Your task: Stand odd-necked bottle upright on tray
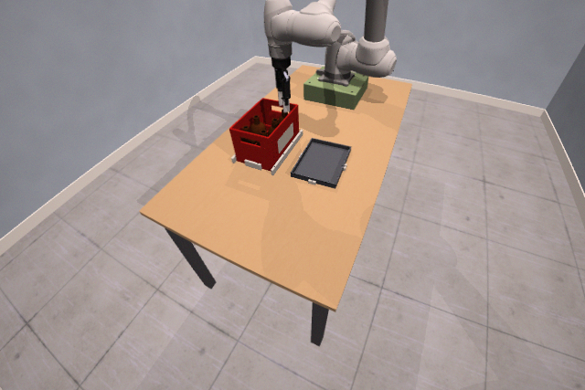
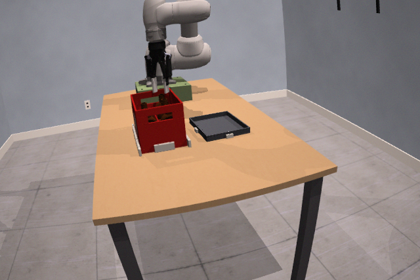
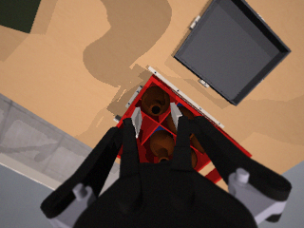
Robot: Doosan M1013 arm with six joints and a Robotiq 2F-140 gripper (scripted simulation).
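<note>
Now: the red crate 120 mm below my hand, 90 mm ahead of it and 50 mm to the right of it. Also, from my hand: dark grey tray (220 mm to the left, 190 mm below, 100 mm ahead); then glass bottle (180 mm ahead, 120 mm below, 90 mm to the right).
</note>
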